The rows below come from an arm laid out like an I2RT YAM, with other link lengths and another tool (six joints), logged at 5 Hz.
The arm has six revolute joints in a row. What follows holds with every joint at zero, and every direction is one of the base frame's. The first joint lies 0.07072 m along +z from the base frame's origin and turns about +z. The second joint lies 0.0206 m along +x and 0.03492 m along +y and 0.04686 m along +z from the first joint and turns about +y. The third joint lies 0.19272 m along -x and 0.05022 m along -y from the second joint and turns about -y. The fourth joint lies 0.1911 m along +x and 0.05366 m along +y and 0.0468 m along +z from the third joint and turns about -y. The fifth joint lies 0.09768 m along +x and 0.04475 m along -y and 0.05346 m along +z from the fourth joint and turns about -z. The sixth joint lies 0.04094 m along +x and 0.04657 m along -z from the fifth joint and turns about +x. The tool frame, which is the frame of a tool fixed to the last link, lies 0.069 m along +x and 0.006 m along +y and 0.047 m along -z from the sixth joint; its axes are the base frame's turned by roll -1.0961, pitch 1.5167 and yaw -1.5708 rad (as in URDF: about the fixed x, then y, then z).
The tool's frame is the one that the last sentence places.
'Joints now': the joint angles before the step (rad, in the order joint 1, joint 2, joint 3, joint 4, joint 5, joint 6). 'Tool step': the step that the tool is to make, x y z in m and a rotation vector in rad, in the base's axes. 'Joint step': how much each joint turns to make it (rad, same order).
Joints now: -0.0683, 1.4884, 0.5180, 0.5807, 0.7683, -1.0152
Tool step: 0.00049, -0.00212, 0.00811, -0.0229, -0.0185, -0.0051
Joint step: -0.0036, -0.0122, -0.0010, 0.0279, 0.0092, -0.0273
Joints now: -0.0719, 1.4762, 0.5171, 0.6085, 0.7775, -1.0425
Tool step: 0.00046, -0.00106, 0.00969, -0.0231, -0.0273, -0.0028
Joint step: 0.0000, -0.0182, -0.0036, 0.0332, 0.0094, -0.0269
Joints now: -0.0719, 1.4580, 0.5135, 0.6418, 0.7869, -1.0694
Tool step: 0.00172, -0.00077, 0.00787, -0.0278, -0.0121, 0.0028
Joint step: 0.0013, -0.0025, 0.0018, 0.0362, 0.0060, -0.0373
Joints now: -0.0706, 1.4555, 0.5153, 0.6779, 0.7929, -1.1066
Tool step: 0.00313, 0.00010, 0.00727, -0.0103, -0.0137, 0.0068
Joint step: 0.0016, -0.0075, 0.0153, 0.0020, -0.0028, -0.0147
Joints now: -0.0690, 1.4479, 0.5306, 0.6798, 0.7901, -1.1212
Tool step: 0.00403, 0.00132, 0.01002, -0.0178, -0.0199, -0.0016
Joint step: 0.0090, -0.0019, 0.0242, 0.0091, 0.0139, -0.0197
